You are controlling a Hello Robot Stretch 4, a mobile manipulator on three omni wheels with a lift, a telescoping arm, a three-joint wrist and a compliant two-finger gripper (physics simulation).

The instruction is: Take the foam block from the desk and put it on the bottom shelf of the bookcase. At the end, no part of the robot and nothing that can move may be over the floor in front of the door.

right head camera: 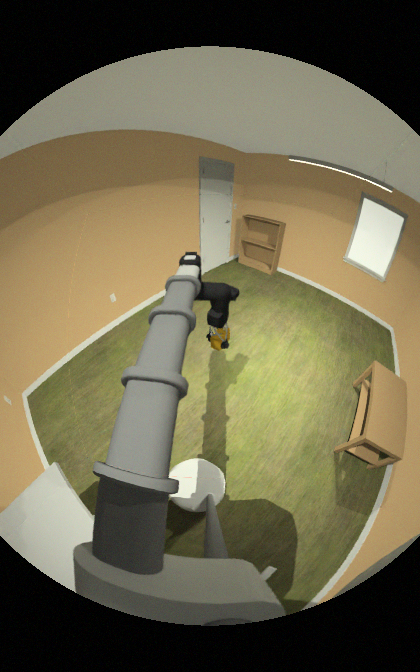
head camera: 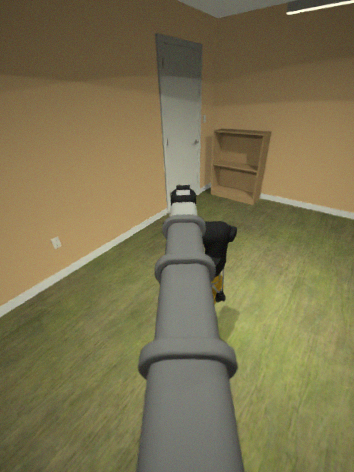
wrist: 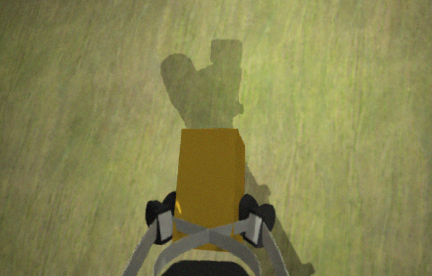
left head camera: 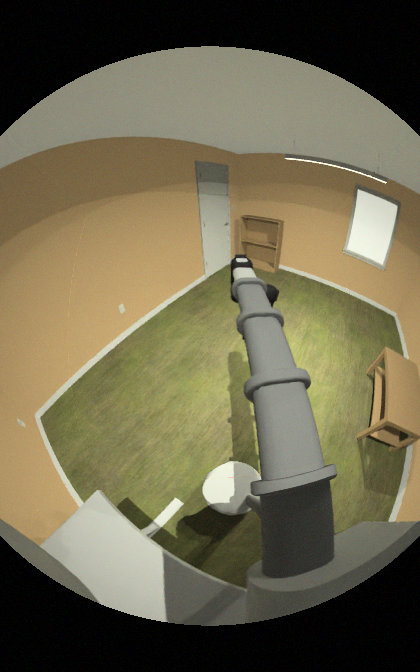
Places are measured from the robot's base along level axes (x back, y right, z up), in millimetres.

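Where they show: gripper, fingertip midpoint: point(wrist: 210, 209).
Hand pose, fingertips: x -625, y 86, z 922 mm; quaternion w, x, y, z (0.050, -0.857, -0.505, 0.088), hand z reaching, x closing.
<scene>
After its pixels a point has its place.
The yellow-orange foam block point(right head camera: 220, 339) point(wrist: 209, 175) {z 973, x -647, y 102 mm} is held between the two fingertips of my gripper point(right head camera: 218, 342) point(wrist: 210, 209) {z 922, x -625, y 86 mm}, which is shut on it above the green floor. In the head camera view the arm hides part of the foam block point(head camera: 216, 286) {z 974, x -618, y 106 mm}. The brown bookcase point(head camera: 266, 165) point(left head camera: 280, 245) point(right head camera: 280, 247) stands against the far wall, right of the door, well beyond the gripper. Its bottom shelf is low behind a front board. The grey-white door point(head camera: 182, 120) {z 1222, x -3440, y 17 mm} point(left head camera: 216, 235) point(right head camera: 216, 225) is shut, in the far corner. Part of the desk point(left head camera: 110, 550) point(right head camera: 45, 520) shows at the lower left.
My telescoping arm point(head camera: 187, 300) {z 1338, x -256, y 1 mm} point(left head camera: 272, 345) point(right head camera: 160, 345) reaches out over the floor toward the door and bookcase side. A small wooden table point(left head camera: 402, 390) point(right head camera: 387, 410) stands by the right wall. A round white thing point(left head camera: 225, 487) point(right head camera: 200, 475) is low beside the arm's near end.
</scene>
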